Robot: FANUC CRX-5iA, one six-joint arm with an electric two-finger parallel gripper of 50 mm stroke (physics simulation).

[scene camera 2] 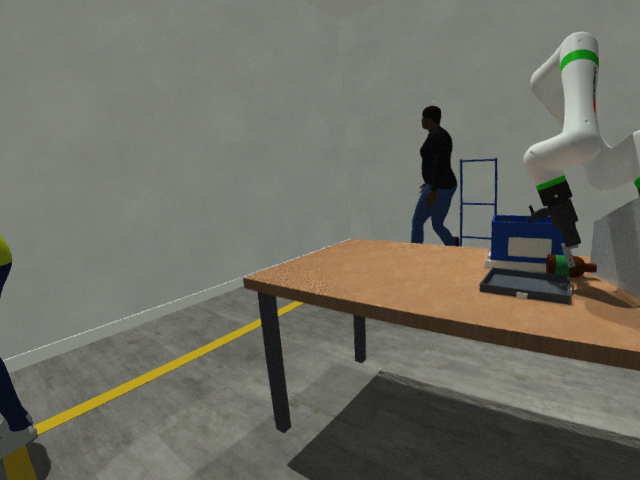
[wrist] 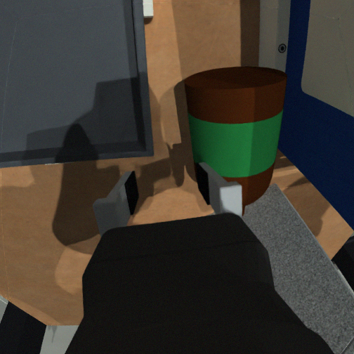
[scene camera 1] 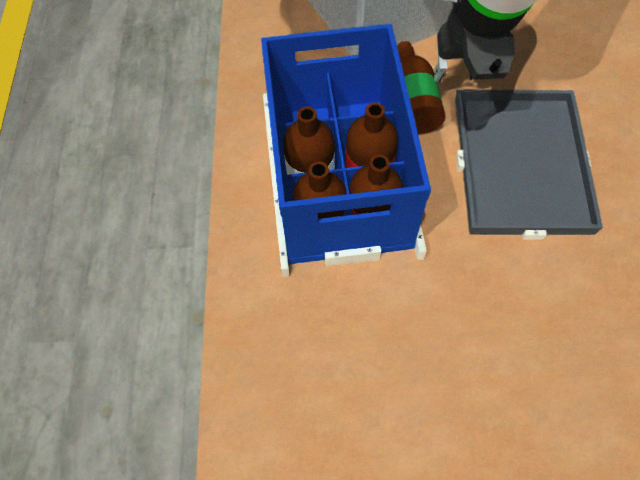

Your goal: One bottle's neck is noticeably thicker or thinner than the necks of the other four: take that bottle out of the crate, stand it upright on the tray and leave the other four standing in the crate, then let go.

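Places are measured from the arm's base along level axes (x back, y right, z up), in metres.
Where they show: gripper, fingertip midpoint: (scene camera 2: 571, 264) (scene camera 1: 454, 74).
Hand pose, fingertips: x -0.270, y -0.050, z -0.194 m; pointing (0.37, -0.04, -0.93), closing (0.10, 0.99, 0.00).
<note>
Things, the pixels of their centre, and the offset from my fingertips.
- brown bottle with a green label, body centre: (scene camera 1: 412, 82) (scene camera 2: 571, 266) dx +0.014, dy +0.062, dz -0.024 m
- crate, body centre: (scene camera 1: 339, 145) (scene camera 2: 528, 241) dx -0.120, dy +0.207, dz +0.027 m
- dark tray, body centre: (scene camera 1: 524, 159) (scene camera 2: 525, 283) dx -0.144, dy -0.083, dz -0.048 m
A brown bottle with a green label (scene camera 1: 422, 85) (scene camera 2: 559, 265) (wrist: 235, 142) lies on its side on the table, between the crate (scene camera 1: 305, 232) (scene camera 2: 500, 227) (wrist: 320, 137) and the dark tray (scene camera 1: 532, 229) (scene camera 2: 547, 297) (wrist: 143, 100). Its neck points toward the robot's base; the neck is hidden in the wrist view. Four brown bottles (scene camera 1: 308, 147) (scene camera 1: 372, 142) (scene camera 1: 318, 192) (scene camera 1: 376, 180) stand upright in the crate. My gripper (scene camera 1: 455, 75) (wrist: 166, 179) is open and empty. In the wrist view its right finger overlaps the lying bottle's shoulder end; whether they touch I cannot tell.
White strips (scene camera 1: 279, 237) (scene camera 1: 353, 255) edge the crate, and small white blocks (scene camera 1: 534, 235) edge the tray. The grey robot pedestal (scene camera 1: 382, 15) (scene camera 2: 620, 248) (wrist: 300, 260) is near the bottle's neck end. A person in black (scene camera 2: 436, 160) and a blue trolley (scene camera 2: 461, 201) are beyond the table.
</note>
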